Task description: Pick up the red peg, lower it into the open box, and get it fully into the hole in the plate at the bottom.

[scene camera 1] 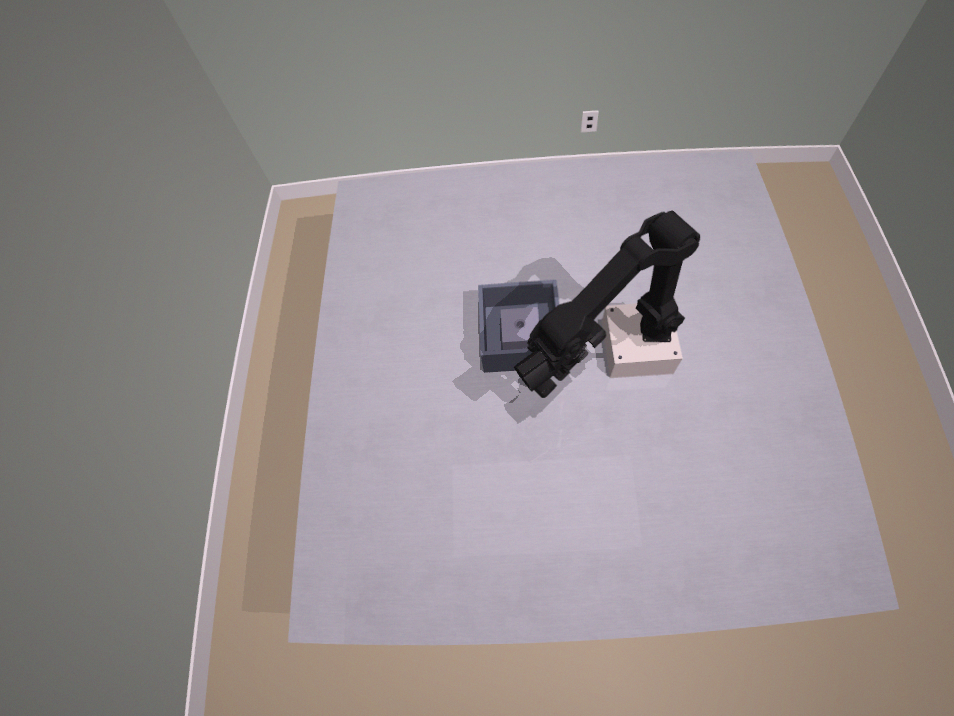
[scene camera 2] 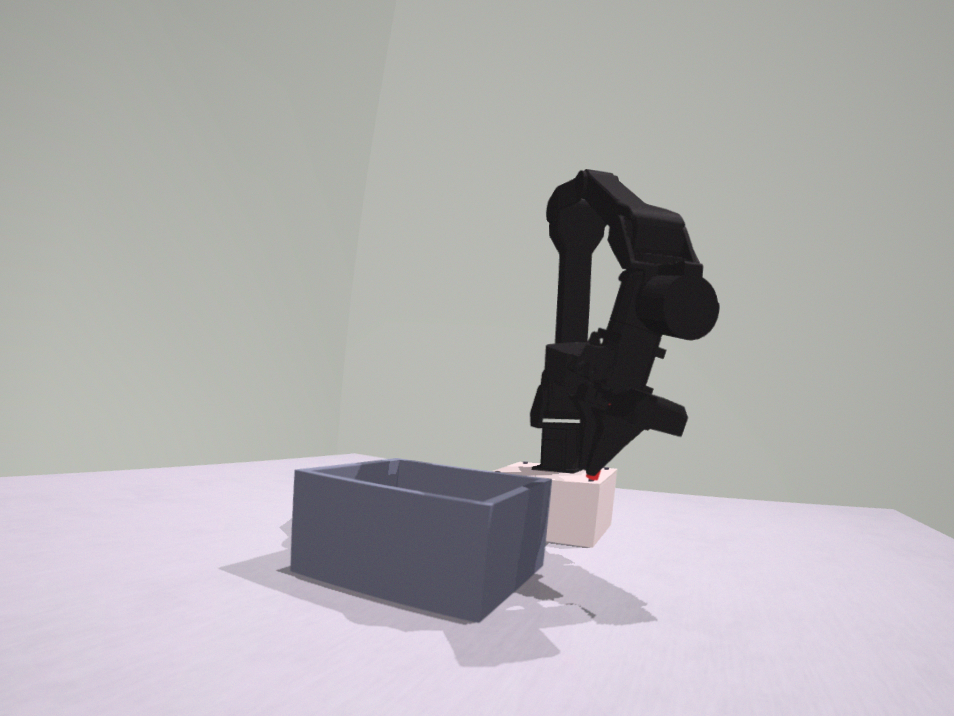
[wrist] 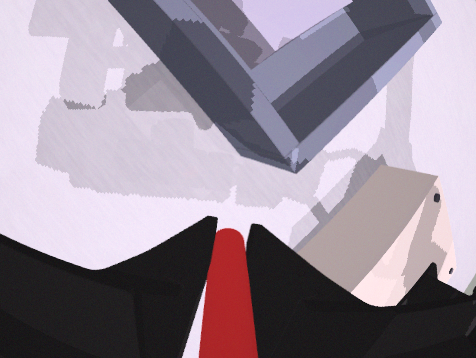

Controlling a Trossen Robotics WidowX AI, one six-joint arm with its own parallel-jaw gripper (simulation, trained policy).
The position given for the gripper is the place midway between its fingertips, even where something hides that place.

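Observation:
A grey box (scene camera 2: 457,541) is in view; the grey box is also visible in scene camera 1 (scene camera 1: 543,294) and in the wrist view (wrist: 283,112). A pale plate (scene camera 1: 517,324) is visible; scene camera 2 does not show the pale plate, hidden by the grey box. The gripper (scene camera 2: 586,472) is visible, also in the wrist view (wrist: 232,230).

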